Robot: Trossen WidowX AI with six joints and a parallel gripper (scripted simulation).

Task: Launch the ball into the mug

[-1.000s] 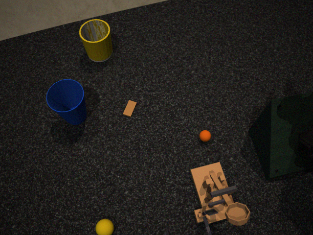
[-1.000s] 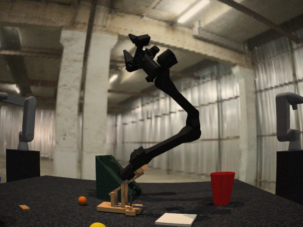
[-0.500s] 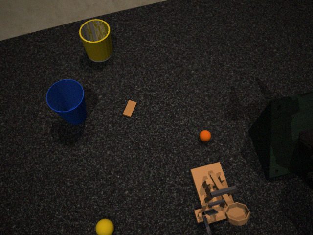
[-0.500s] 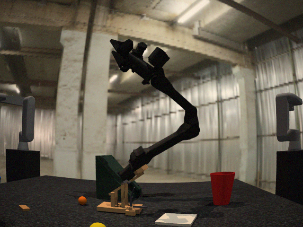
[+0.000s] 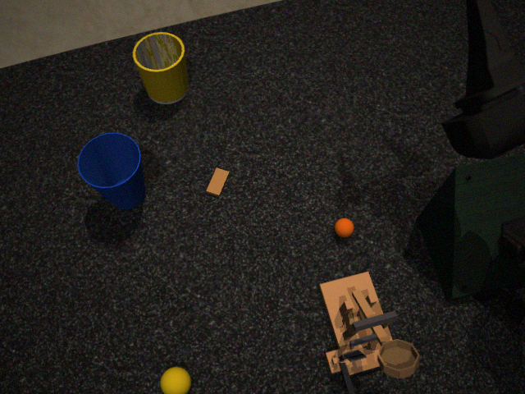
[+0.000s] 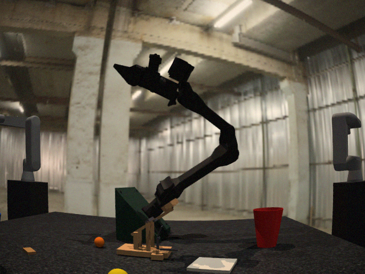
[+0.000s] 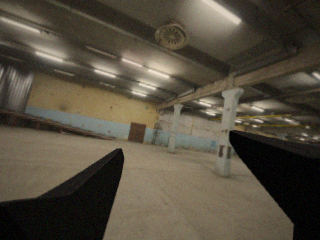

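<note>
Right now the catapult is 490 mm below my gripper tip, 140 mm to the left of it and 60 mm ahead of it. Also, from my gripper tip: small wooden block: 560 mm below, 200 mm ahead, 170 mm to the right; orange ball: 550 mm below, 40 mm to the right, 20 mm ahead; yellow ball: 540 mm below, 320 mm ahead, 130 mm to the left.
</note>
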